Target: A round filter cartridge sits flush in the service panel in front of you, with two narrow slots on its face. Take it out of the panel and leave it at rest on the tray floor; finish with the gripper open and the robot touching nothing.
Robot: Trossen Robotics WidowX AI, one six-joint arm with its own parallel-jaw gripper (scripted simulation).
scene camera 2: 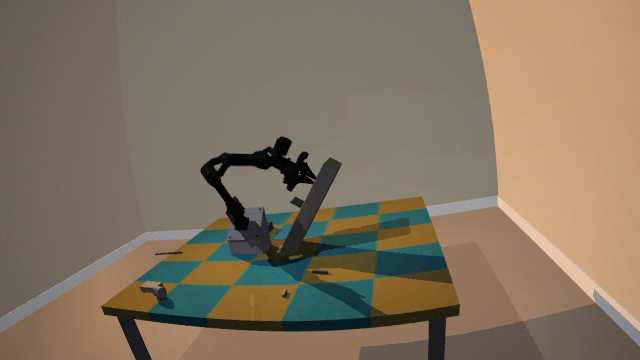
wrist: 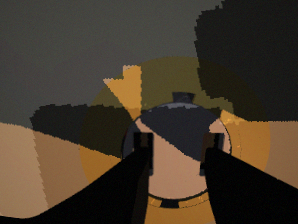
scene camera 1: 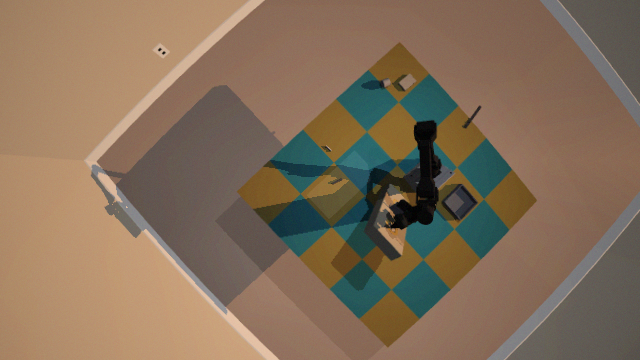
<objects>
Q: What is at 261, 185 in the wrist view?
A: My gripper.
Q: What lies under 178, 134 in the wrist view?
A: A round filter cartridge.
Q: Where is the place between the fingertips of my gripper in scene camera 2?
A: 315, 181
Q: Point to a grey tray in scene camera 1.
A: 460, 202
</objects>
